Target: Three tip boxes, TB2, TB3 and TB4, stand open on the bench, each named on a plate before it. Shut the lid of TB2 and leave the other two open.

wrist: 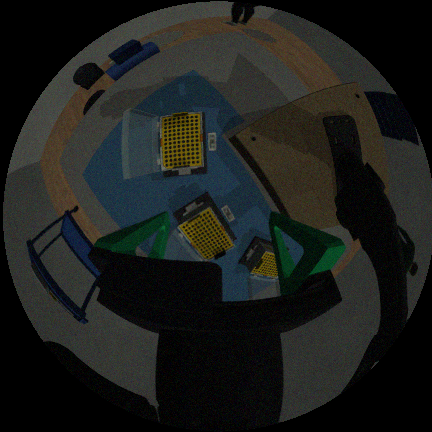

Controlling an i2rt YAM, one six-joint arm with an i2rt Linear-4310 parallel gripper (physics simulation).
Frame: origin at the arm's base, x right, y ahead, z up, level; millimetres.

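Seen in the pictures: gripper, fingertip midpoint: [218, 216]; arm's base at its link origin: [347, 165].
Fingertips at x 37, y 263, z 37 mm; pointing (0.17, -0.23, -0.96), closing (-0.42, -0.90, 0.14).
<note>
Offsets run from my fingertips to a thing's top centre. "spot": to the spot under its first point. Level surfaces: height alone.
Three tip boxes with yellow racks stand open on a blue mat @[dz -230 mm] [107, 172]. The largest-looking tip box @[dx +111, dy +5, dz -155 mm] [182, 140] is at the upper left, its clear lid @[spot: dx +135, dy +75, dz -126 mm] [137, 145] folded back to the left; its name plate @[spot: dx +83, dy -57, dz -228 mm] [212, 141] lies to its right. The middle tip box @[dx -104, dy +52, dz -155 mm] [206, 232] sits at an angle, its clear lid folded back toward the lower left; its plate @[spot: dx -100, dy -17, dz -228 mm] [228, 213] is at its upper right. The third tip box @[dx -294, dy -69, dz -155 mm] [265, 262] is partly hidden by the right green finger, its lid @[spot: dx -339, dy -17, dz -137 mm] [263, 288] folded back below. The plate lettering is too blurred to read. My gripper [218, 216] is open and empty above the mat.
A brown board [295, 165] with a raised edge lies to the right, with the dark arm over it. A blue object [132, 59] is at the upper left near the wooden table edge [52, 150]. A blue frame [51, 297] stands at the lower left.
</note>
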